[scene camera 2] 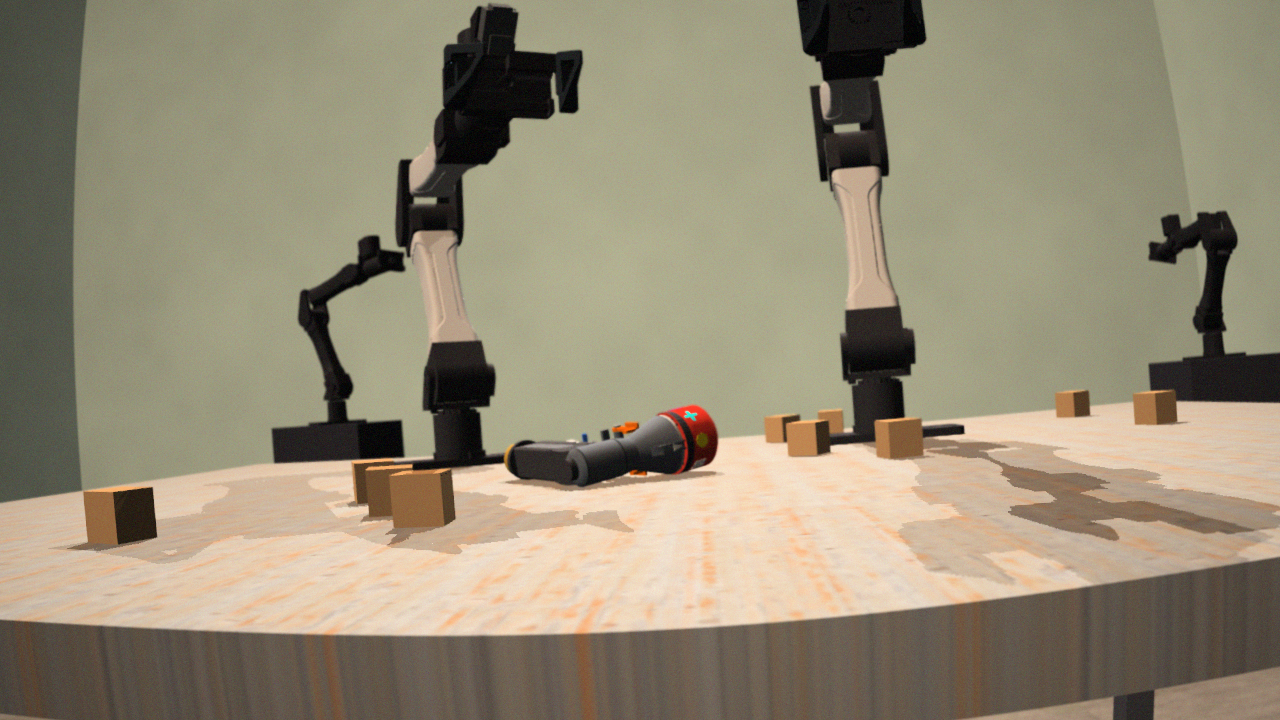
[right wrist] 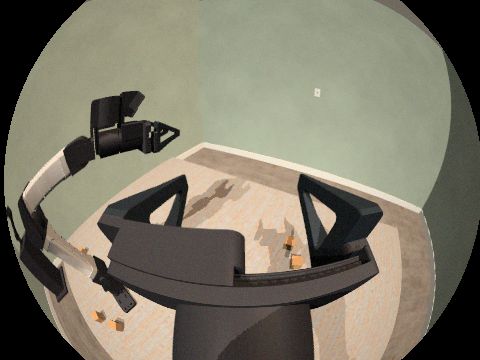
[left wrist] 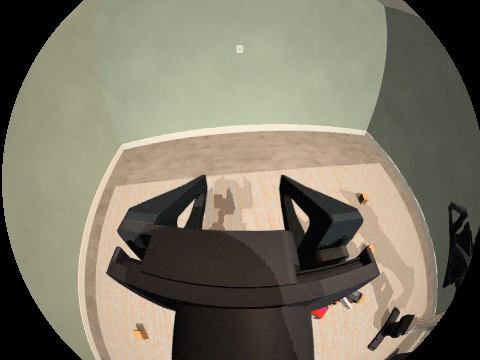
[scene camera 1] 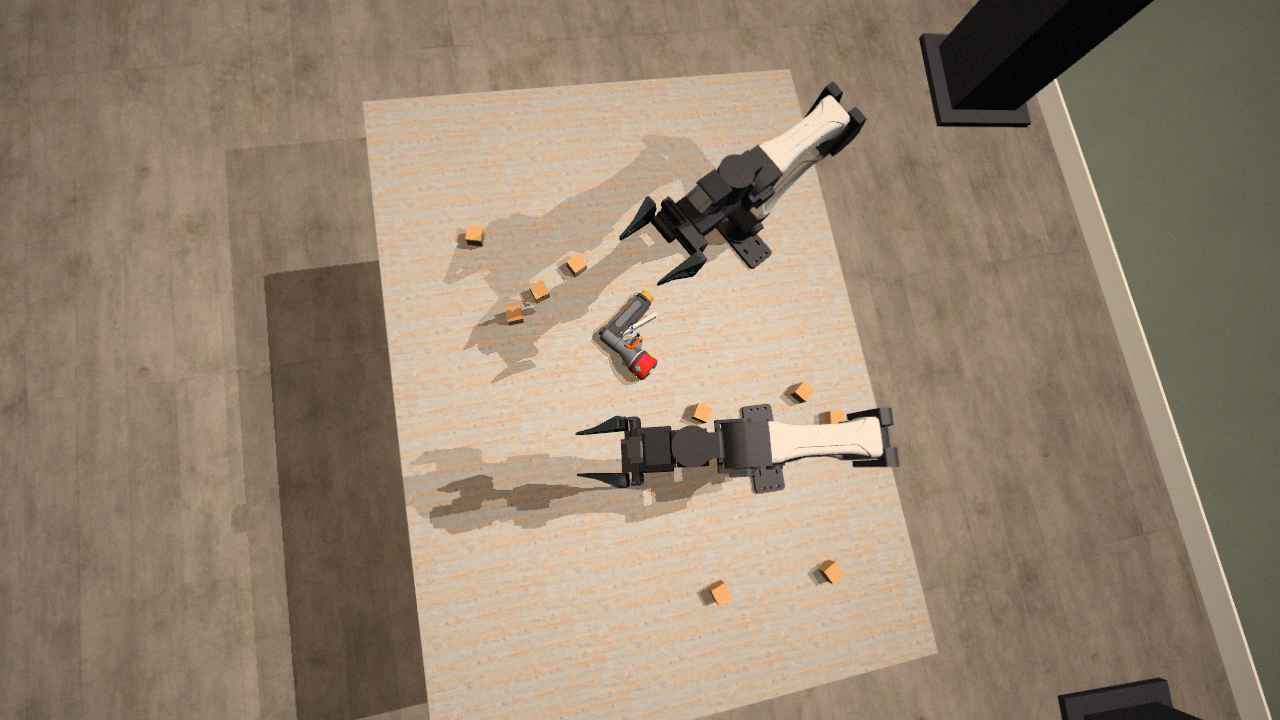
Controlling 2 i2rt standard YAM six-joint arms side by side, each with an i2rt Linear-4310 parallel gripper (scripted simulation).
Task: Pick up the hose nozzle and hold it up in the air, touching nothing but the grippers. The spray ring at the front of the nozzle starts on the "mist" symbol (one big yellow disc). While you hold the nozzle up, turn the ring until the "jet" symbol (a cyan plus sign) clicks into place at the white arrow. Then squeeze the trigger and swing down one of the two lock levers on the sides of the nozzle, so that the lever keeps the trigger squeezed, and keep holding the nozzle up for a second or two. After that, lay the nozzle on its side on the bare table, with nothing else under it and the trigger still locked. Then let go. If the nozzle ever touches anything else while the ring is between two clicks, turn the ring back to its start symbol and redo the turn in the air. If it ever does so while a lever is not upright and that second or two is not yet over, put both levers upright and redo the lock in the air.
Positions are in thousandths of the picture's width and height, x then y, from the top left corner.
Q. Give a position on a cube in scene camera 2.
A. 332, 692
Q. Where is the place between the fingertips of my left gripper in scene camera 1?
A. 450, 631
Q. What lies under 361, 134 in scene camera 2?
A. My right gripper.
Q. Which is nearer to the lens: the grey hose nozzle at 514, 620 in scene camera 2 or the cube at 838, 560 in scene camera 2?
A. The grey hose nozzle.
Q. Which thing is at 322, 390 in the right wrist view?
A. My left gripper.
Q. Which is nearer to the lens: the grey hose nozzle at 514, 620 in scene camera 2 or the cube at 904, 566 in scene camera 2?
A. The grey hose nozzle.
